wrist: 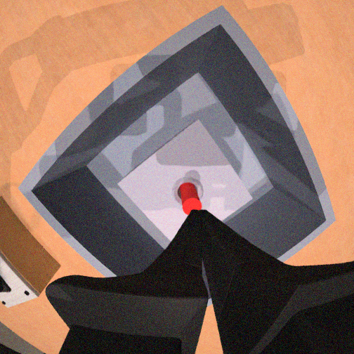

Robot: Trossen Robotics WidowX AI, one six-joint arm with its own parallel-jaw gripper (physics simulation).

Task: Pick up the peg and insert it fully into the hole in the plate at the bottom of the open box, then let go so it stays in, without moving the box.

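The red peg (189, 194) stands in the hole of the pale plate (150, 182) at the bottom of the open grey box (245, 90). A ring shows around the peg's base, and its bright red top end leans toward the bottom of the view. How deep it sits in the hole I cannot tell. My gripper (197, 215) is shut with its tips together and nothing between them. In the view its tips lie just below the peg's top end, and the fingers hide the near corner of the box and part of the plate.
A brown block (27, 250) with a white and black part (20, 290) beside it is at the left edge, outside the box. The box walls rise on all sides of the plate. The orange-tan table (320, 40) surrounds the box, with shadows across it at the upper left.
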